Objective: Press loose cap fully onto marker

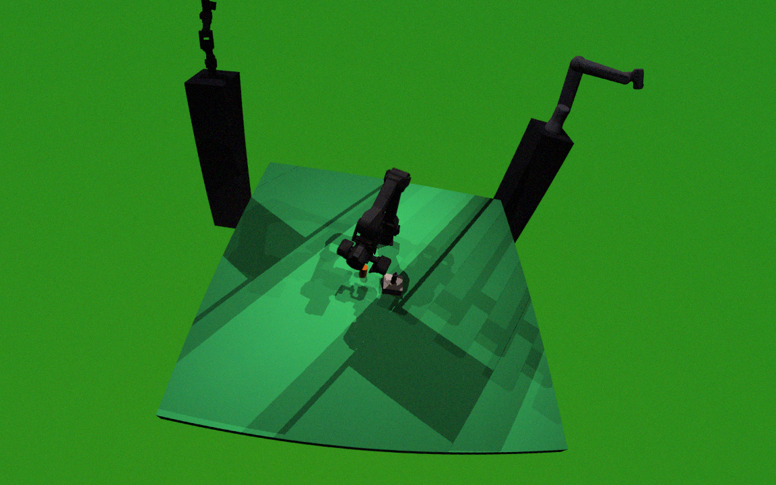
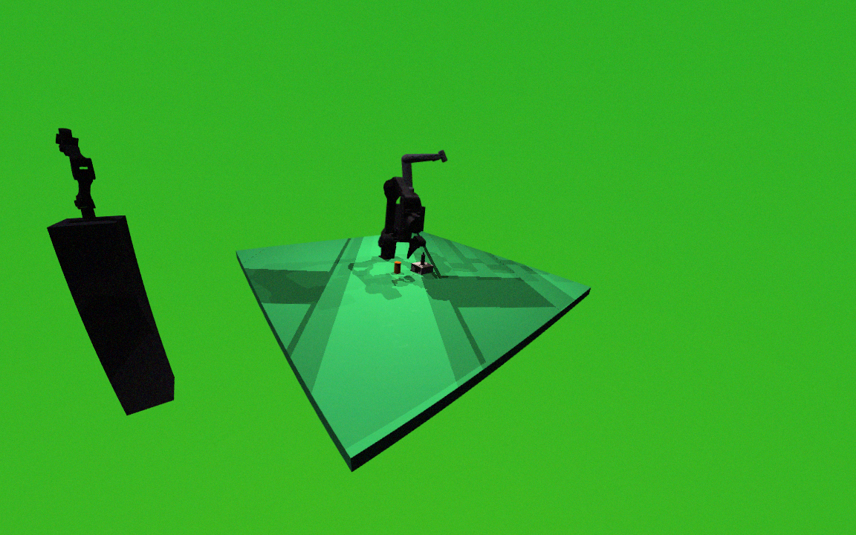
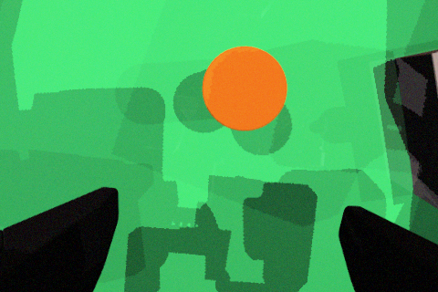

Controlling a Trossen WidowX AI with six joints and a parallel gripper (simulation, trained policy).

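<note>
Right now the orange cap is 3 cm behind my gripper tip, 1 cm to the left of it and 5 cm below it. Also, from my gripper tip: pale holder block: 1 cm ahead, 13 cm to the left, 6 cm below.
</note>
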